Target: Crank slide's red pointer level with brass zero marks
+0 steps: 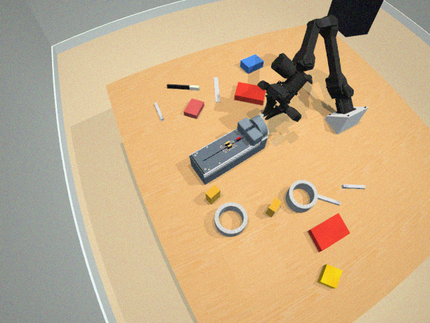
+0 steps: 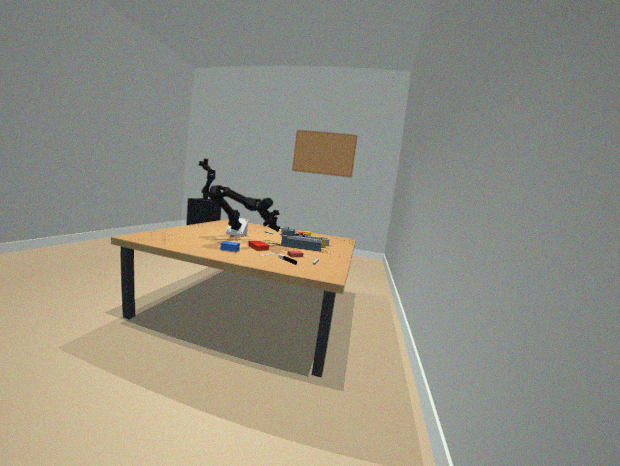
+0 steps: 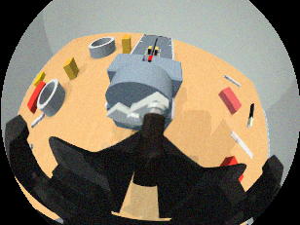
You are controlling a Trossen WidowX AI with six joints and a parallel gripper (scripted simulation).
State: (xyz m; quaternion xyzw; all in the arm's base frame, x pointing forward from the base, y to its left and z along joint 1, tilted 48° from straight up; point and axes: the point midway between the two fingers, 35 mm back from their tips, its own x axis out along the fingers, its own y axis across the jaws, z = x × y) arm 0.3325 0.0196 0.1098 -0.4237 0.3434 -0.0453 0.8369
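The dark crank handle lies 20 mm behind my gripper tip and 20 mm above it. The rest, counted from my gripper tip: red block 200 mm ahead, 190 mm to the right, 80 mm below; then blue block 350 mm to the right, 130 mm behind, 70 mm below; then red pointer 120 mm ahead, 50 mm to the left, 10 mm below.
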